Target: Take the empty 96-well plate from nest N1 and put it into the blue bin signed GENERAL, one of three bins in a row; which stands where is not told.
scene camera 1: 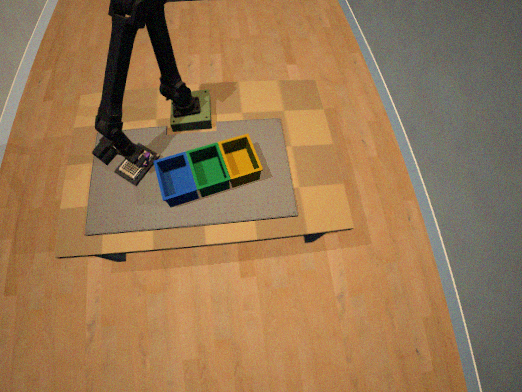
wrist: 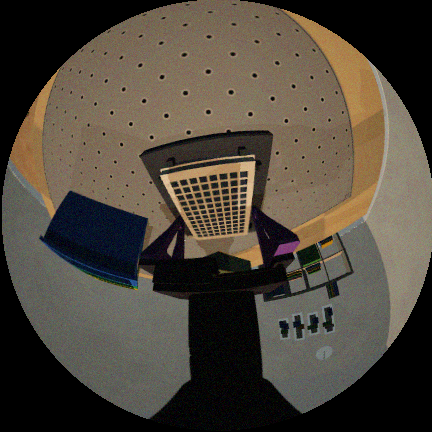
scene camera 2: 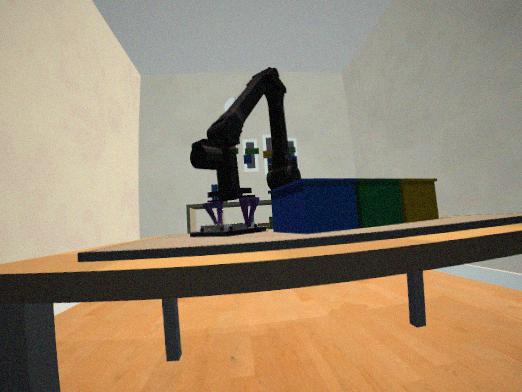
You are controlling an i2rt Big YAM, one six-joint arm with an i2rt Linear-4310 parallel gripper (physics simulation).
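Frame: origin at the arm's base, x ahead, y left, z up, level; millimetres.
Seen in the pictures: gripper, between the fingertips: (scene camera 1: 138,160) (wrist: 216,213); arm's base, origin of its link: (scene camera 1: 186,108).
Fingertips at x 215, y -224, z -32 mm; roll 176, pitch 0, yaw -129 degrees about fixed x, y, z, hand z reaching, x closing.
Note:
Offsets run from my fingertips to a thing's top centre. Level surfaces: height alone.
The 96-well plate @(dx +11, dy -10, dz +11 mm) (scene camera 1: 131,170) (wrist: 216,200) is pale, with a grid of dark wells, and lies flat in a dark nest @(dx +10, dy -10, dz +7 mm) (scene camera 1: 136,183) (scene camera 2: 227,232) (wrist: 262,150). No N1 label is readable. My gripper (scene camera 1: 145,159) (scene camera 2: 233,224) (wrist: 216,213) is open, low over the nest, with purple fingers on either side of the plate's end nearest the wrist. Nothing is held. The blue bin @(dx +112, dy +292, dz +85 mm) (scene camera 1: 176,181) (scene camera 2: 315,205) (wrist: 100,225) stands beside the nest, at the left end of the row in scene camera 1. Its inside looks empty there. No GENERAL sign is readable.
The green bin (scene camera 1: 209,170) (scene camera 2: 380,202) stands against the blue one, and the yellow bin (scene camera 1: 240,157) (scene camera 2: 421,200) is beyond it. All stand on the grey perforated mat @(dz -15 mm) (scene camera 1: 250,205) (wrist: 208,55). The arm's green base block (scene camera 1: 192,122) is behind the bins.

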